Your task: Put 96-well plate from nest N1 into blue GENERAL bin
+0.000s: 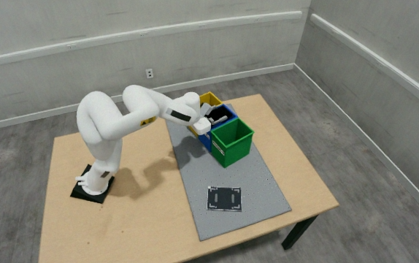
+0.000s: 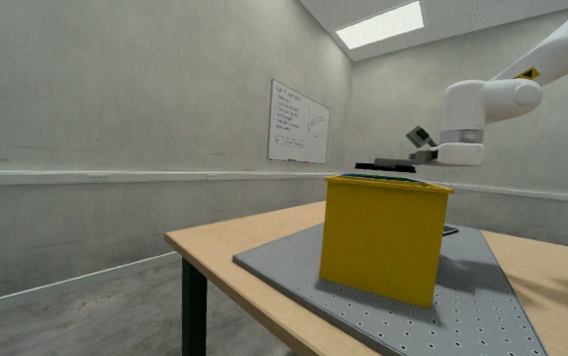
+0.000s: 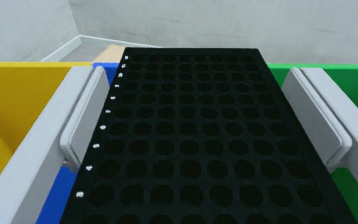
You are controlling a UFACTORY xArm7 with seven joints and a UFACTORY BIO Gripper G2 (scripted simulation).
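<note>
Right now the blue bin is 13 cm below my hand, 1 cm to the left of it and 1 cm ahead of it. From my hand the other things lie so: green bin 13 cm below, 11 cm to the right, 3 cm ahead; yellow bin 14 cm to the left, 13 cm below, 2 cm behind; black 96-well plate 1 cm below.
</note>
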